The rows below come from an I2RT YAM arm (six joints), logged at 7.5 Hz.
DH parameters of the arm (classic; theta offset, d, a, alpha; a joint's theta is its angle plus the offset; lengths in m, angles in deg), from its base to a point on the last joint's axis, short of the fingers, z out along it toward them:
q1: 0 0.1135 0.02 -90
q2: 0 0 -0.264 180
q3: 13.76 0 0.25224 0
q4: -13.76 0 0.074 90
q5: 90 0 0 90
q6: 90 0.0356 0 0
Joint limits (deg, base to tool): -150..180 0..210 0..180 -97..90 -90..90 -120..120
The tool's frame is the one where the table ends.
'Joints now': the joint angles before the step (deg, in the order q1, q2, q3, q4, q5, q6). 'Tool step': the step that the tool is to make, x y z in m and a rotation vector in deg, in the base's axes. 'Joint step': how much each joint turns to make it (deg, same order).
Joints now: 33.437 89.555 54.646 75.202 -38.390 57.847
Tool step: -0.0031 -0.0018 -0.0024 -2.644 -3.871 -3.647
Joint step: 0.049 -1.571 -1.205 -3.100 0.148 -7.265
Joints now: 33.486 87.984 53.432 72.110 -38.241 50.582
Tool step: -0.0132 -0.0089 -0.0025 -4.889 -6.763 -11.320
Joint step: 0.474 -5.872 -3.848 -8.524 5.373 -16.122
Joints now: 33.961 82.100 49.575 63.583 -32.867 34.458
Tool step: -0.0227 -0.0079 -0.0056 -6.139 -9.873 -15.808
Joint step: 2.417 -7.056 -5.320 -6.647 10.990 -20.402
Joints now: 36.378 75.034 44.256 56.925 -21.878 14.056
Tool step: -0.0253 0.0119 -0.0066 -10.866 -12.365 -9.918
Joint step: 6.063 -3.878 -2.618 -5.540 8.045 -22.429
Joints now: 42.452 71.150 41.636 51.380 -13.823 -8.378
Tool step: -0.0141 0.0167 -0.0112 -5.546 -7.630 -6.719
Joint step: 5.462 1.071 -1.680 1.911 7.949 -13.323
